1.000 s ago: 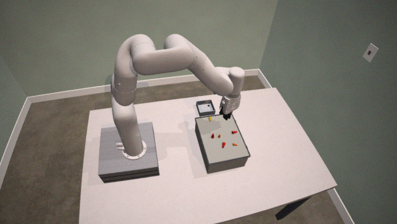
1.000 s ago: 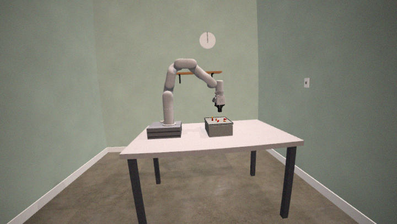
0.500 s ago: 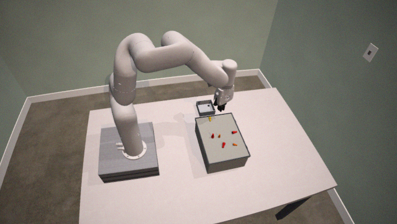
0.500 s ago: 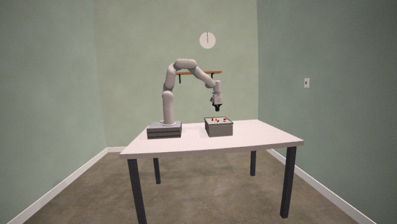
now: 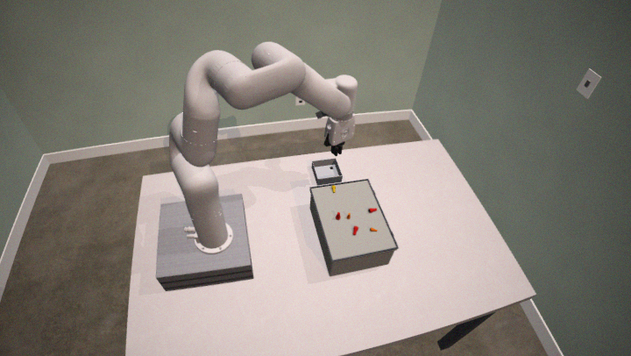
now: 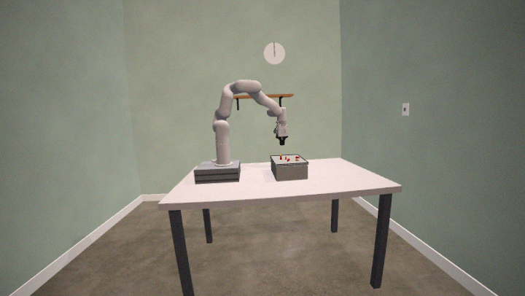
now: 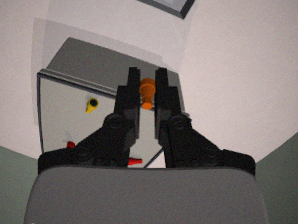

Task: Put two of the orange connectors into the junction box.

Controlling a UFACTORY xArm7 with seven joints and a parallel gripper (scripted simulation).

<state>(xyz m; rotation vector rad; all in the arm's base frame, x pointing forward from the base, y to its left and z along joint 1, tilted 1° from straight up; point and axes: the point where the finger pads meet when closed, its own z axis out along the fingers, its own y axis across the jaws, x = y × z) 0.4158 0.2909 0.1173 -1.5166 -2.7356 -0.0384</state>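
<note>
The junction box is 20 mm behind my hand, 60 mm to the left of it and 200 mm below it. Round my hand: yellow connector (10 mm behind, 120 mm to the right, 80 mm below); grey tool case (40 mm ahead, 230 mm to the right, 120 mm below).
</note>
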